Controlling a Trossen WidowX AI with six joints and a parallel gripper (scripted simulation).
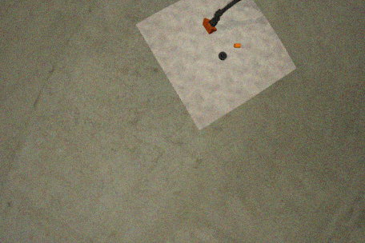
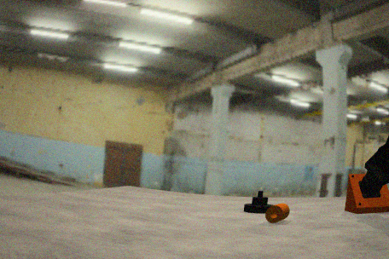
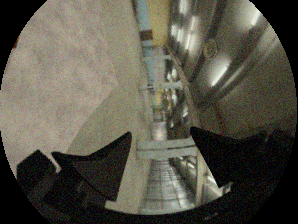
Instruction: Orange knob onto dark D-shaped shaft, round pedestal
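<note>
The orange knob lies 66 cm ahead of my gripper tip, 14 cm to the left of it and 33 cm below it. The rest, counted from my gripper tip: round dark pedestal (67 cm ahead, 5 cm to the right, 32 cm below).
</note>
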